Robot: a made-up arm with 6 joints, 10 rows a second.
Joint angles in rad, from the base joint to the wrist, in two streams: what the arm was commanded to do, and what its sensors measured. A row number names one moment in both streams.
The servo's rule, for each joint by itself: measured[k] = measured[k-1] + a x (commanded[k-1-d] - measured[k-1]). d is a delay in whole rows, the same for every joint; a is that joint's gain. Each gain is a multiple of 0.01, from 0.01 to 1. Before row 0 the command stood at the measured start. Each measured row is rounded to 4 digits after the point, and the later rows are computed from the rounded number. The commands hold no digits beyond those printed.
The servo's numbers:
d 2
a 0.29 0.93 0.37 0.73 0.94 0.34
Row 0, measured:
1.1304, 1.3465, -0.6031, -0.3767, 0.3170, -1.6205
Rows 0 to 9, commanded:
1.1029, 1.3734, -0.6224, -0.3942, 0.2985, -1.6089
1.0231, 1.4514, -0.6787, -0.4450, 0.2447, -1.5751
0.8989, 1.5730, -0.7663, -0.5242, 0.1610, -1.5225
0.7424, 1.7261, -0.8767, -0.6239, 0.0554, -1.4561
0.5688, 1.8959, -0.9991, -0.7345, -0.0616, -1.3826
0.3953, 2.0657, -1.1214, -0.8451, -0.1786, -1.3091
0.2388, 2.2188, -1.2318, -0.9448, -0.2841, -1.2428
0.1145, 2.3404, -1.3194, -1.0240, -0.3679, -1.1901
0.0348, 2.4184, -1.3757, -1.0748, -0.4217, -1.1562
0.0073, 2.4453, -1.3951, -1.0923, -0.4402, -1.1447
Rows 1 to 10, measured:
1.1304, 1.3465, -0.6031, -0.3767, 0.3170, -1.6205
1.1304, 1.3465, -0.6031, -0.3767, 0.3170, -1.6205
1.1224, 1.3715, -0.6102, -0.3895, 0.2996, -1.6166
1.0936, 1.4458, -0.6355, -0.4300, 0.2480, -1.6025
1.0371, 1.5641, -0.6839, -0.4988, 0.1662, -1.5753
0.9516, 1.7148, -0.7552, -0.5901, 0.0620, -1.5348
0.8406, 1.8832, -0.8454, -0.6955, -0.0542, -1.4831
0.7115, 2.0529, -0.9475, -0.8047, -0.1711, -1.4239
0.5744, 2.2072, -1.0527, -0.9070, -0.2773, -1.3623
0.4410, 2.3311, -1.1514, -0.9924, -0.3625, -1.3038

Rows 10 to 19, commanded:
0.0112, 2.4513, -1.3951, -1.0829, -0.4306, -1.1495
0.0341, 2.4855, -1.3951, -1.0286, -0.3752, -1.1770
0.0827, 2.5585, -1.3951, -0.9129, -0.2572, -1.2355
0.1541, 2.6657, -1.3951, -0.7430, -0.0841, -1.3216
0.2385, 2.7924, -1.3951, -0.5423, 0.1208, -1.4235
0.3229, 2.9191, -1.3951, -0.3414, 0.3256, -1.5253
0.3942, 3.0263, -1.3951, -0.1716, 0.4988, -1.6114
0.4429, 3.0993, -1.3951, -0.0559, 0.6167, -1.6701
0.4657, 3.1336, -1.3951, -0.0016, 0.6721, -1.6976
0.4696, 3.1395, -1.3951, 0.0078, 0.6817, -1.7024
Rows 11 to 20, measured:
0.3232, 2.4123, -1.2344, -1.0526, -0.4181, -1.2536
0.2316, 2.4430, -1.2939, -1.0816, -0.4389, -1.2166
0.1677, 2.4507, -1.3313, -1.0825, -0.4311, -1.1938
0.1290, 2.4831, -1.3549, -1.0432, -0.3786, -1.1881
0.1156, 2.5532, -1.3698, -0.9481, -0.2645, -1.2042
0.1268, 2.6578, -1.3792, -0.7984, -0.0949, -1.2441
0.1592, 2.7830, -1.3851, -0.6114, 0.1079, -1.3051
0.2067, 2.9096, -1.3888, -0.4143, 0.3125, -1.3800
0.2611, 3.0181, -1.3911, -0.2371, 0.4876, -1.4587
0.3138, 3.0936, -1.3926, -0.1048, 0.6090, -1.5306

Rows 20 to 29, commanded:
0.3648, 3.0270, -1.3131, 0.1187, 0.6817, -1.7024
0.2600, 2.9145, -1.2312, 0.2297, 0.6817, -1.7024
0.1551, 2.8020, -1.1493, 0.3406, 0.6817, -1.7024
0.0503, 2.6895, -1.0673, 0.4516, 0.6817, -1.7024
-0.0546, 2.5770, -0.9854, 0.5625, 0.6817, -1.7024
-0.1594, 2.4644, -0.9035, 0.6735, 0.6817, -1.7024
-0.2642, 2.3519, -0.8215, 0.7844, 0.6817, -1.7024
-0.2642, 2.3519, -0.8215, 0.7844, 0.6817, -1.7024
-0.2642, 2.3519, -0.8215, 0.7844, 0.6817, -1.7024
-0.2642, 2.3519, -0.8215, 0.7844, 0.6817, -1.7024
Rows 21 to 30, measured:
0.3579, 3.1308, -1.3935, -0.0295, 0.6683, -1.5874
0.3903, 3.1389, -1.3941, -0.0023, 0.6809, -1.6265
0.3829, 3.0348, -1.3641, 0.0860, 0.6817, -1.6523
0.3473, 2.9229, -1.3149, 0.1909, 0.6817, -1.6693
0.2916, 2.8105, -1.2536, 0.3002, 0.6817, -1.6806
0.2216, 2.6980, -1.1847, 0.4107, 0.6817, -1.6880
0.1415, 2.5855, -1.1110, 0.5215, 0.6817, -1.6929
0.0542, 2.4729, -1.0342, 0.6325, 0.6817, -1.6961
-0.0381, 2.3604, -0.9555, 0.7434, 0.6817, -1.6982
-0.1037, 2.3525, -0.9059, 0.7733, 0.6817, -1.6996

